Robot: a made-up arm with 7 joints. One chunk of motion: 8 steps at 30 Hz.
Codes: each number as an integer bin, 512 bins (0 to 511) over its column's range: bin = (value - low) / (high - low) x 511, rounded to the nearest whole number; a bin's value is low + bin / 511 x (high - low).
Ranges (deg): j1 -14..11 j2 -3..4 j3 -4..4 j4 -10..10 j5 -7..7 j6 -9..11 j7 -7..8
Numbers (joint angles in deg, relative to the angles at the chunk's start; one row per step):
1: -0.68 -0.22 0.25 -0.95 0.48 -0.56 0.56
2: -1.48 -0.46 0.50 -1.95 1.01 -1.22 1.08
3: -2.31 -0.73 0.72 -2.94 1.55 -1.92 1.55
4: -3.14 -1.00 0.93 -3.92 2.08 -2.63 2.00
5: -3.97 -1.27 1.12 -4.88 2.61 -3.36 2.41
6: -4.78 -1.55 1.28 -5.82 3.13 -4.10 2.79
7: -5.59 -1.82 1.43 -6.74 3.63 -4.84 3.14
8: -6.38 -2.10 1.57 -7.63 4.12 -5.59 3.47
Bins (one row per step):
1: 272 203 271 231 273 216 258
2: 256 185 287 206 292 199 275
3: 239 166 301 180 312 181 291
4: 222 146 315 155 331 163 307
5: 205 126 327 131 351 144 321
6: 188 106 337 107 370 125 334
7: 172 86 347 83 388 106 345
8: 156 66 356 61 406 87 357

